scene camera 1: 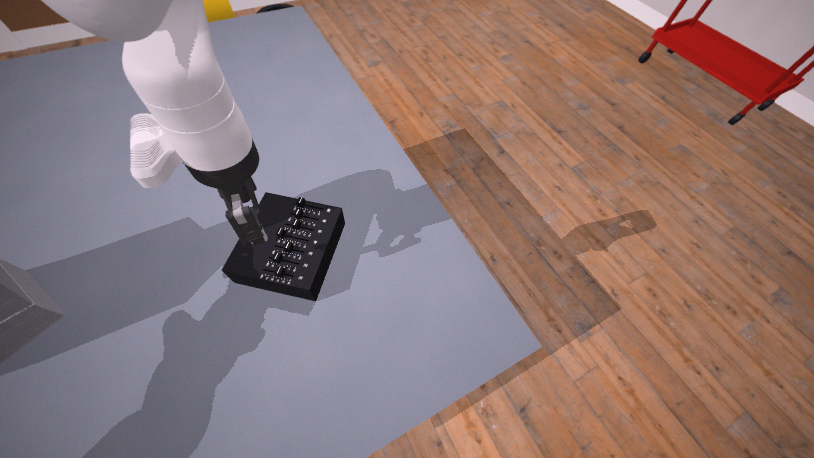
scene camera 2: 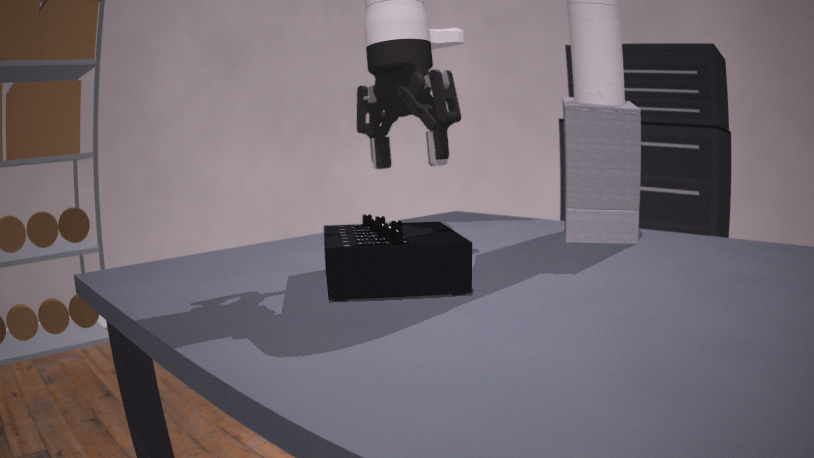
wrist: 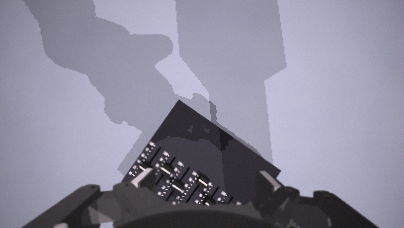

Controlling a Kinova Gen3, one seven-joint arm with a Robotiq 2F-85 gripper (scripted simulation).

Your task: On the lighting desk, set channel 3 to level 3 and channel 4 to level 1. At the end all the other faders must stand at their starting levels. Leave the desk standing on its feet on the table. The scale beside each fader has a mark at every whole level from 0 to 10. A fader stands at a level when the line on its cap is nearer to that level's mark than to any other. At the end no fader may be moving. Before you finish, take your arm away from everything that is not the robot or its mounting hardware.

Labels:
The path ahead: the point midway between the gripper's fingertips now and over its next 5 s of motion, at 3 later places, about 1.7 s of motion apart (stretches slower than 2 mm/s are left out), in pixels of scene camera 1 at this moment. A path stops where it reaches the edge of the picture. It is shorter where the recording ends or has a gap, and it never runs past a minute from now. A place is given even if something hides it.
My gripper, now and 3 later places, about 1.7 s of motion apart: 254, 214; 269, 232; 271, 239; 273, 240

